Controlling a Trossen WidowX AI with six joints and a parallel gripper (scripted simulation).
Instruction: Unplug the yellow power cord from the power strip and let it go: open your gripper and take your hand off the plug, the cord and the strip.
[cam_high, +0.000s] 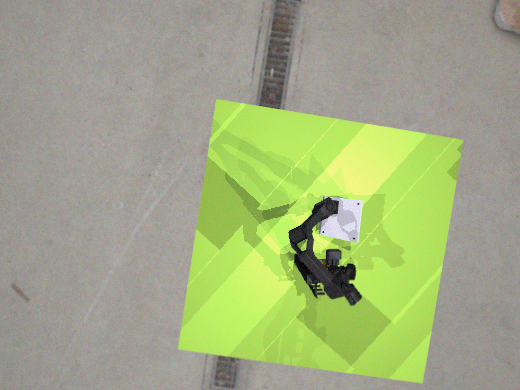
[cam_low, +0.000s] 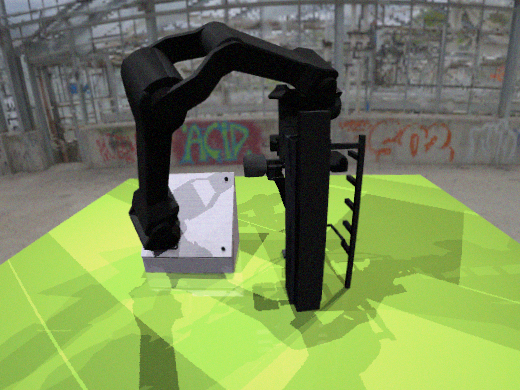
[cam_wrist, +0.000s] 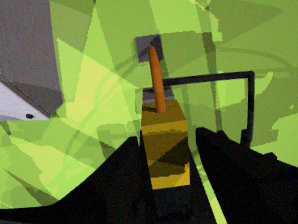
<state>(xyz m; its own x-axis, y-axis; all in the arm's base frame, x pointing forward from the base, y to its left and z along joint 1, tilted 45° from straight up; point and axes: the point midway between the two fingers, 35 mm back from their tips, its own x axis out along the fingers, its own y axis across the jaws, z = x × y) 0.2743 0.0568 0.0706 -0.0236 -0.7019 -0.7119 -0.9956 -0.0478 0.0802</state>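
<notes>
The tall black block lies 13 cm to the right of my gripper tip, 3 cm above it and 1 cm ahead of it.
</notes>
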